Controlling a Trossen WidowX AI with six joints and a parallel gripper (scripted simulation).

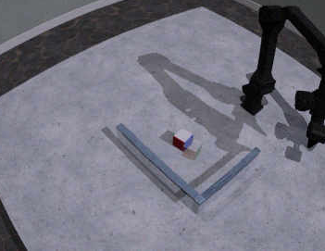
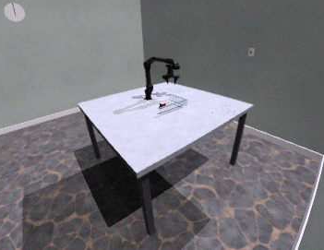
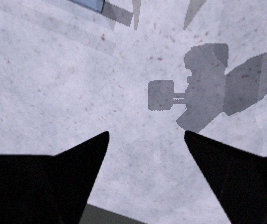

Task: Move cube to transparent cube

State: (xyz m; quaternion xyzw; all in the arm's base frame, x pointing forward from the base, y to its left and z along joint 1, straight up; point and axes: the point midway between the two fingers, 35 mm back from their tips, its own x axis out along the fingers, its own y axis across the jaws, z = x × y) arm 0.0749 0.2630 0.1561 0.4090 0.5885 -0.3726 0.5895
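The transparent cube is 260 mm to the right of my hand, 220 mm ahead of it and 140 mm below it. Also, from my hand: bar (340 mm ahead, 260 mm to the right, 110 mm below).
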